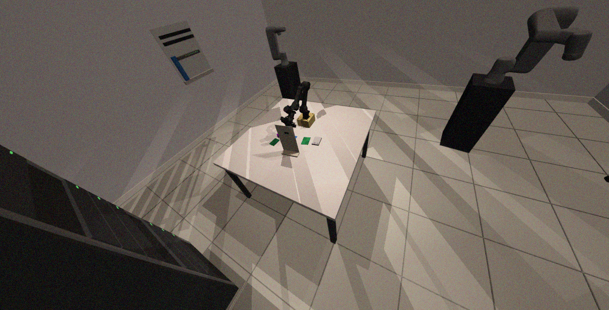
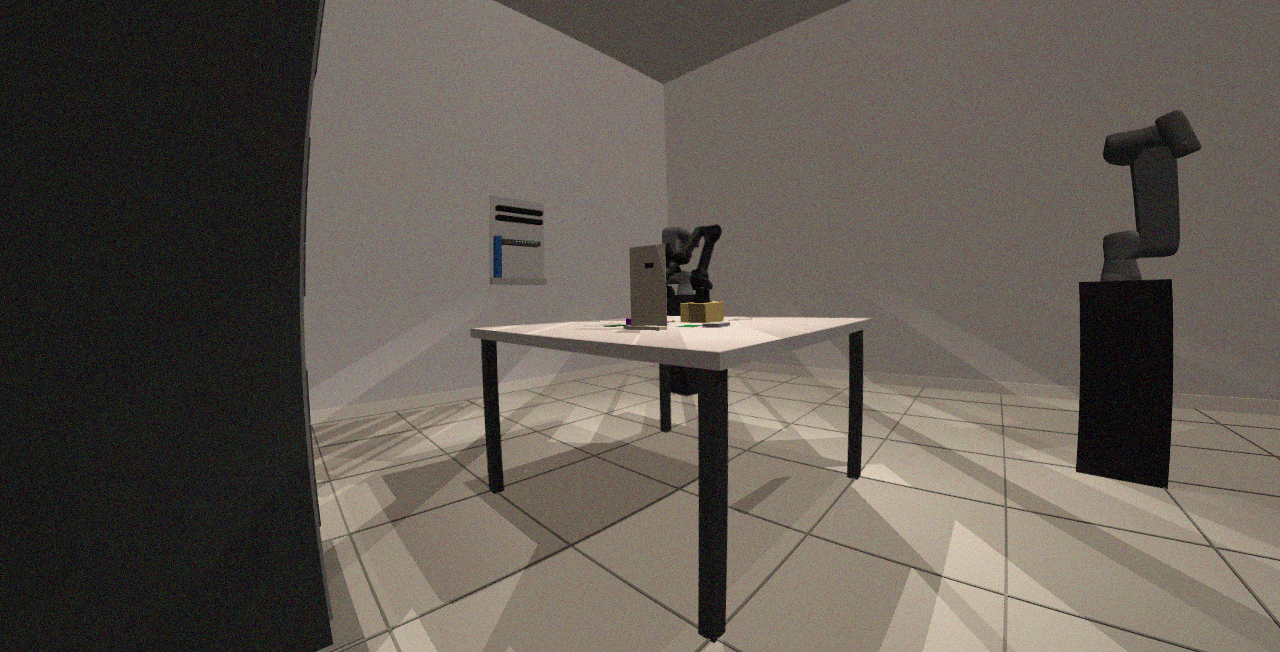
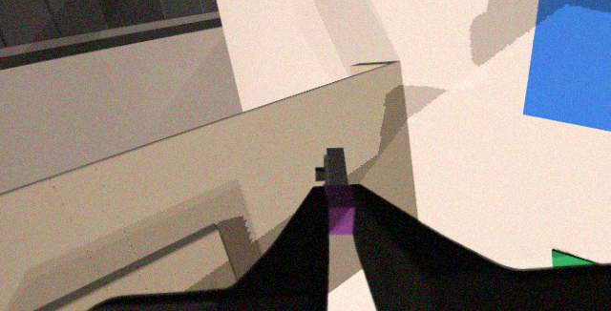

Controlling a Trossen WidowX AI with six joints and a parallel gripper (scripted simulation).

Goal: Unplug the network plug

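My gripper tip is 5 cm past the blue marked square, 5 cm to the left of it and 16 cm above it. Round my gripper tip: grey piece (15 cm behind, 23 cm to the left, 15 cm below); then upright panel (9 cm ahead, 10 cm to the left, 1 cm below); then network plug (1 cm ahead).
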